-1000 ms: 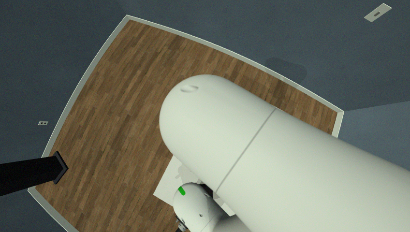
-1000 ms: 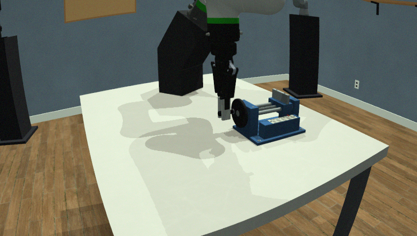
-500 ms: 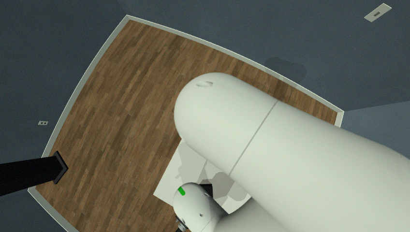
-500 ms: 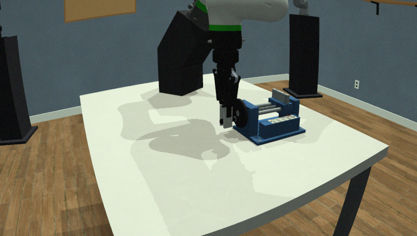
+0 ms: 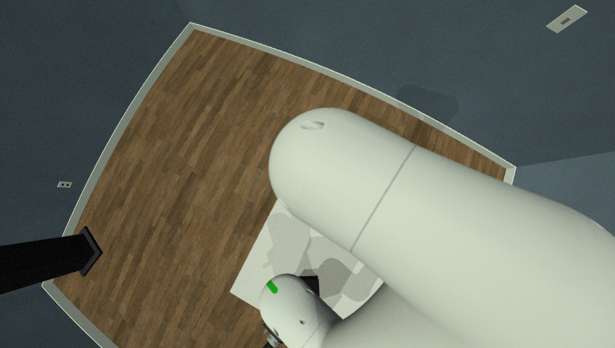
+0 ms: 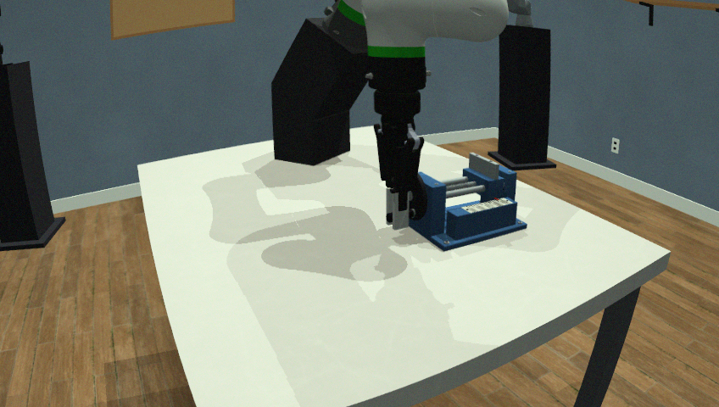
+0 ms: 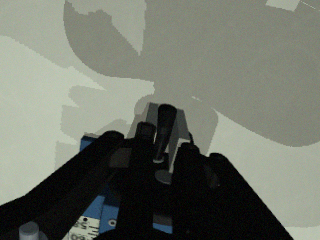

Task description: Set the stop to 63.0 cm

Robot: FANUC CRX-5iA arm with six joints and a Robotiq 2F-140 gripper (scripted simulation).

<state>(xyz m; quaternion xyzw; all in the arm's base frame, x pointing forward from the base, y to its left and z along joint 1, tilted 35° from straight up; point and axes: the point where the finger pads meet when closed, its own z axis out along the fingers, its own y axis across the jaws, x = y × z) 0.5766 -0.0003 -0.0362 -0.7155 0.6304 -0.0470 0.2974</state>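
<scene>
Now: the handwheel 20 mm to the left of my hand, 10 mm below it and 10 mm behind it. The rest, counted from my hand: stop block: 190 mm to the left, 40 mm behind, 30 mm above.
</scene>
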